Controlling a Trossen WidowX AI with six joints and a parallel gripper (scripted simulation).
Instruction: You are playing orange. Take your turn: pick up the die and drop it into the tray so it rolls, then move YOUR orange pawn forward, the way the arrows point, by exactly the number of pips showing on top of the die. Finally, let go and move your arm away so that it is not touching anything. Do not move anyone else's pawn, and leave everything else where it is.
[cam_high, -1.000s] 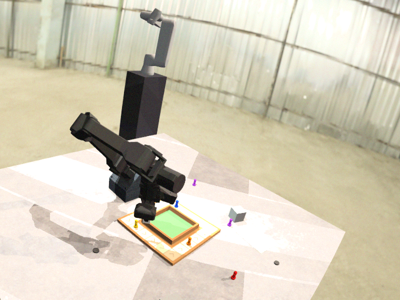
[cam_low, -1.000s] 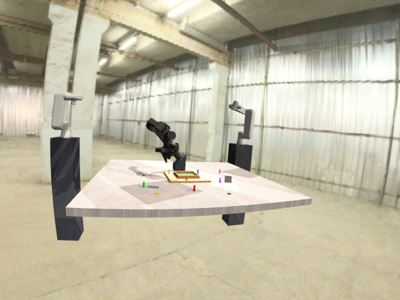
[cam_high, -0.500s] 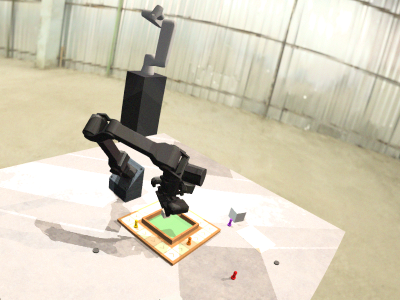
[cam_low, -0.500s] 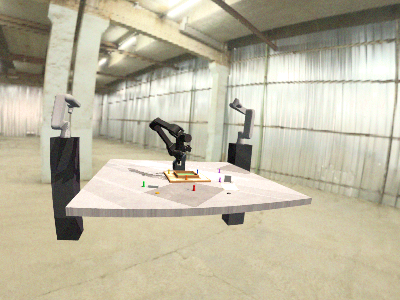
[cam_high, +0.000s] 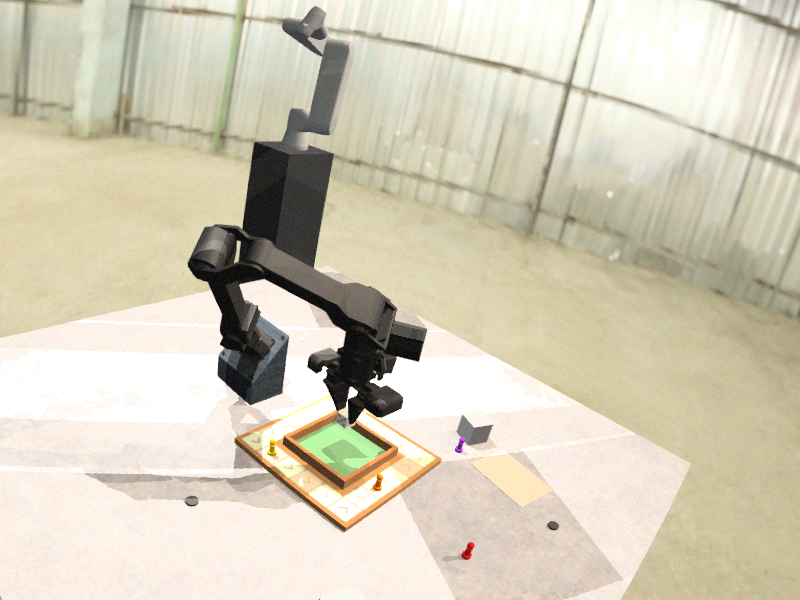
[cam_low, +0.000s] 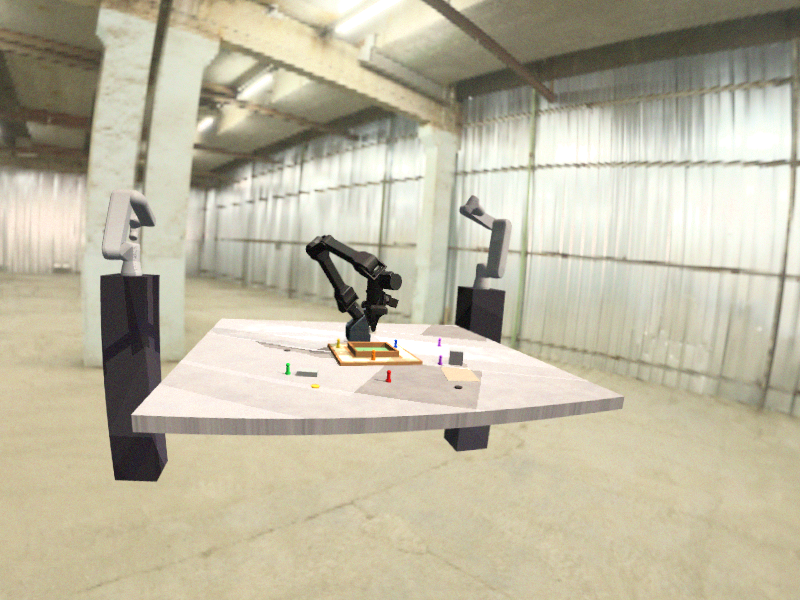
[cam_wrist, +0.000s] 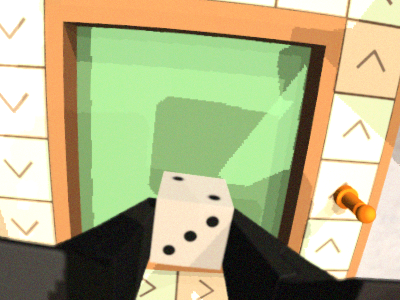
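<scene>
My gripper tip is now 110 mm short of the orange pawn, 60 mm above it and 20 mm to the left of it. From my gripper tip the other things lie so: yellow pawn: 110 mm to the right, 70 mm behind, 60 mm below; white die: right at my gripper tip; blue pawn: 110 mm to the left, 70 mm behind, 60 mm below.
</scene>
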